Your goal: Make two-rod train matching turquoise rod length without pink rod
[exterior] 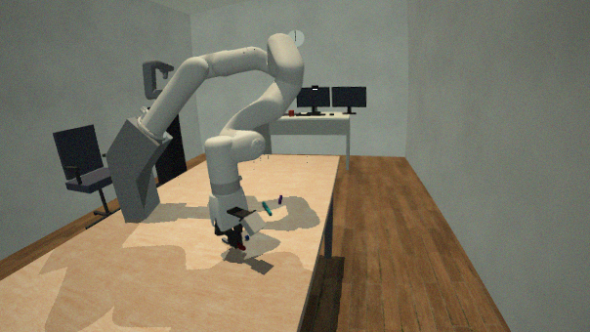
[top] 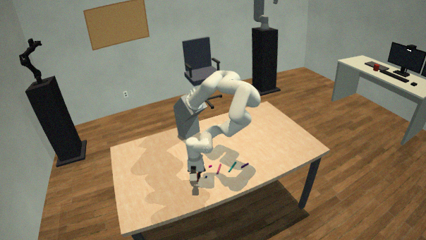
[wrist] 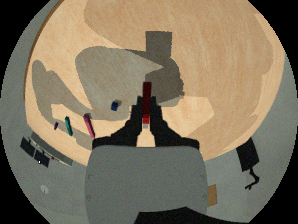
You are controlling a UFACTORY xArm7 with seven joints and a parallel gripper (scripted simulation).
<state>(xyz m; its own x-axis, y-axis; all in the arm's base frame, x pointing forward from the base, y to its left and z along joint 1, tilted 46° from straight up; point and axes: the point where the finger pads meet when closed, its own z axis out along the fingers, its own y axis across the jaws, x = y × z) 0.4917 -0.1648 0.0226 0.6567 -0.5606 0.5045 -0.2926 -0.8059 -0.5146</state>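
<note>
Now: hand 50 mm past the grey rod, 20 mm to the right of it and 30 mm above it. The rest, counted from my hand: tiny blue rod (10 mm ahead, 50 mm to the left, 30 mm below); magenta rod (70 mm behind, 120 mm to the left, 30 mm below); red rod (20 mm below).
</note>
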